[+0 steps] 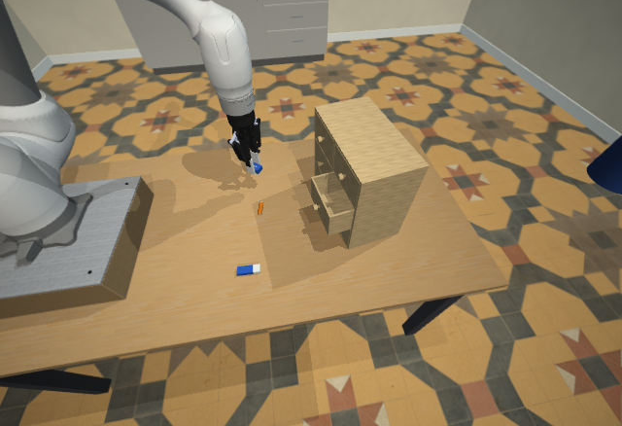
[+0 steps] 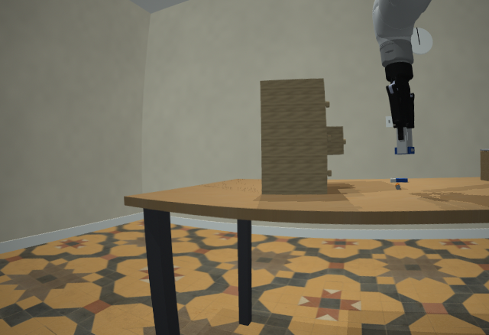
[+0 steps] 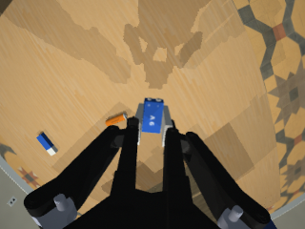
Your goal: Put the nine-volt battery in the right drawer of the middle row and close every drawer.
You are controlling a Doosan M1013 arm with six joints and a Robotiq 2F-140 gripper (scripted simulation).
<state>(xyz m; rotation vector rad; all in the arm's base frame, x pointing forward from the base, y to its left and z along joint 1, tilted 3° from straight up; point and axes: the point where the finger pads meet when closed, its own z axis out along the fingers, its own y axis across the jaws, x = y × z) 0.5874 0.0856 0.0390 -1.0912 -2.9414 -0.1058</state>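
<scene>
My gripper is now 2 cm above the nine-volt battery, 1 cm to the right of it and 1 cm past it. The rest, counted from my hand: white eraser-like block 31 cm to the right, 13 cm below, 6 cm behind; small orange cylinder 13 cm below, 10 cm to the right.
</scene>
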